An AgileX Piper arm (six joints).
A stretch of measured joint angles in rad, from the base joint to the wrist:
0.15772 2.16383 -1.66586 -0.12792 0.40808 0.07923
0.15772 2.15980 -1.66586 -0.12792 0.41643 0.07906
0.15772 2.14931 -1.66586 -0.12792 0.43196 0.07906
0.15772 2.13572 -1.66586 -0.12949 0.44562 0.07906
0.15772 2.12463 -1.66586 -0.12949 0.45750 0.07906
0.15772 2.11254 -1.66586 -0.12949 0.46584 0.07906
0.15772 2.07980 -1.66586 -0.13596 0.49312 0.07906
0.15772 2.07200 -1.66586 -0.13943 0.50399 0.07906
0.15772 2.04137 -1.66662 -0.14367 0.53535 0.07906
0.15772 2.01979 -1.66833 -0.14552 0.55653 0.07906
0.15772 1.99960 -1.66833 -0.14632 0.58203 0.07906
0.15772 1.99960 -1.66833 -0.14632 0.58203 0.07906
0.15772 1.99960 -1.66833 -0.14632 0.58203 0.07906
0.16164 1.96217 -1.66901 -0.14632 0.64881 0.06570
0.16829 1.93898 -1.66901 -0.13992 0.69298 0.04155
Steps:
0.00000 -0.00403 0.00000 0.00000 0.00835 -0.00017
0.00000 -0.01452 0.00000 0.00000 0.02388 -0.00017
0.00000 -0.02811 0.00000 -0.00157 0.03754 -0.00017
0.00000 -0.03920 0.00000 -0.00157 0.04942 -0.00017
0.00000 -0.05129 0.00000 -0.00157 0.05776 -0.00017
0.00000 -0.08403 0.00000 -0.00804 0.08504 -0.00017
0.00000 -0.09183 0.00000 -0.01151 0.09591 -0.00017
0.00000 -0.12246 -0.00076 -0.01575 0.12727 -0.00017
0.00000 -0.14404 -0.00247 -0.01760 0.14845 -0.00017
0.00000 -0.16423 -0.00247 -0.01840 0.17395 -0.00017
0.00000 -0.16423 -0.00247 -0.01840 0.17395 -0.00017
0.00000 -0.16423 -0.00247 -0.01840 0.17395 -0.00017
0.00392 -0.20166 -0.00315 -0.01840 0.24073 -0.01353
0.01057 -0.22485 -0.00315 -0.01200 0.28490 -0.03768

